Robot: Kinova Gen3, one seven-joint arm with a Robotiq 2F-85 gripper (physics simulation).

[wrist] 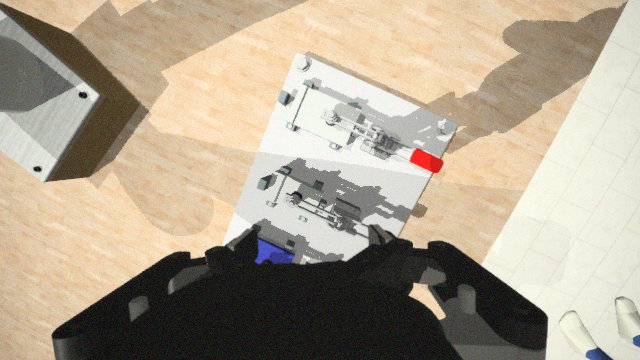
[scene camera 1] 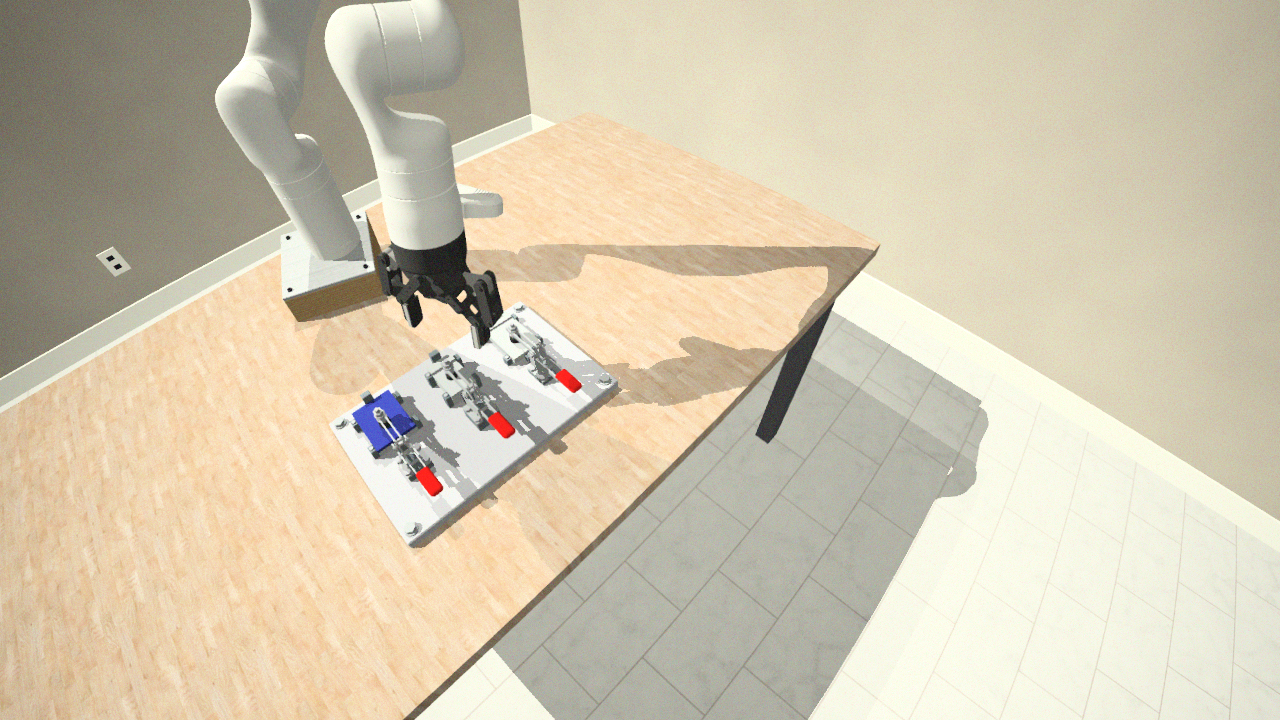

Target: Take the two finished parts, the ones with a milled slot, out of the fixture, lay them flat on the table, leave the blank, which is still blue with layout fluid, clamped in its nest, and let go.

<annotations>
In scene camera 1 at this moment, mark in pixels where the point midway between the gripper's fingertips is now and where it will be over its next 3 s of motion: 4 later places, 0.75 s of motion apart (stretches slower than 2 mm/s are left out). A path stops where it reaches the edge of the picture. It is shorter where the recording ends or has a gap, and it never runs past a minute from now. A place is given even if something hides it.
My gripper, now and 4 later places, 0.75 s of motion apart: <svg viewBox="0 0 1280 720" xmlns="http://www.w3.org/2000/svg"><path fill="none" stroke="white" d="M448 333L374 372L375 372L374 373L375 372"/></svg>
</annotations>
